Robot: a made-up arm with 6 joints.
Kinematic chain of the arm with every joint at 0, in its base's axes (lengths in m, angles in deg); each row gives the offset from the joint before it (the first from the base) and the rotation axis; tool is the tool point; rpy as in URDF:
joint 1: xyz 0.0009 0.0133 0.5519 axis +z
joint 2: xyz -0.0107 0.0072 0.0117 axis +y
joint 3: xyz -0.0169 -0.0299 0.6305 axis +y
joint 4: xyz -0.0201 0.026 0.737 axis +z
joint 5: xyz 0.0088 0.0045 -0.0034 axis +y
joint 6: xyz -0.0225 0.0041 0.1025 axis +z
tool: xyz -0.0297 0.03 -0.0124 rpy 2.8 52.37 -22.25
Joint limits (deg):
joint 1: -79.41..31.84
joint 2: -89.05..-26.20
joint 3: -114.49..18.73
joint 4: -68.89..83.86
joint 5: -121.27..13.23
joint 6: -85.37..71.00
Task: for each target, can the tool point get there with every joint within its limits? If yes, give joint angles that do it. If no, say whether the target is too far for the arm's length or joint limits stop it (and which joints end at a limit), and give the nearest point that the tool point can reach.
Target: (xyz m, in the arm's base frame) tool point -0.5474 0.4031 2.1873
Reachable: no: too far | nearest point -0.4703 0.3483 1.9138 | short by 0.289 m
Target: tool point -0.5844 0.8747 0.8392
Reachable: yes | joints -53.22 -34.60 -66.86 5.37 -102.88 -43.94
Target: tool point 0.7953 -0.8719 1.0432
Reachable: no: joint limits stop it (at a limit: joint 1, joint 2, joint 3, joint 4, joint 6) | nearest point -0.3079 -0.2655 1.7804 | short by 1.459 m
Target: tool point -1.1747 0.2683 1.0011
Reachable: yes | joints -9.85 -37.01 -51.09 3.63 -35.57 -49.46
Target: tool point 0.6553 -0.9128 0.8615
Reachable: no: joint limits stop it (at a limit: joint 1, joint 2, joint 3, joint 4) | nearest point -0.5454 -0.4161 0.5669 | short by 1.332 m
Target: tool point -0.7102 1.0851 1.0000
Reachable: yes | joints -56.21 -63.56 -3.21 24.48 -73.93 -9.92
